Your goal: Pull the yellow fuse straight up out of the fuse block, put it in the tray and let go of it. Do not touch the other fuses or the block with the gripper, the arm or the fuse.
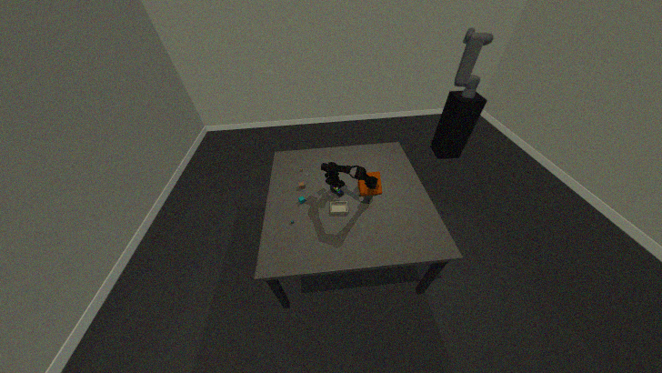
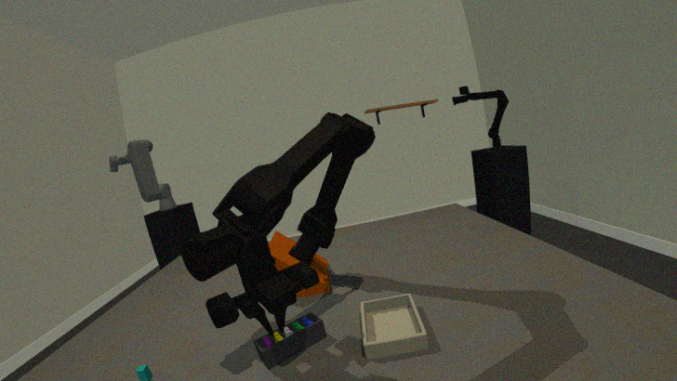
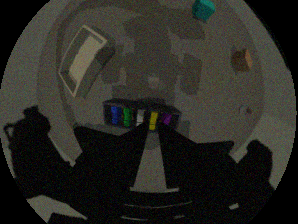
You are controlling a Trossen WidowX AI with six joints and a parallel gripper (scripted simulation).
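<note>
The yellow fuse is 20 mm below my gripper tip. The rest, counted from my gripper tip: tray (200 mm to the left, 40 mm below, 20 mm behind).
</note>
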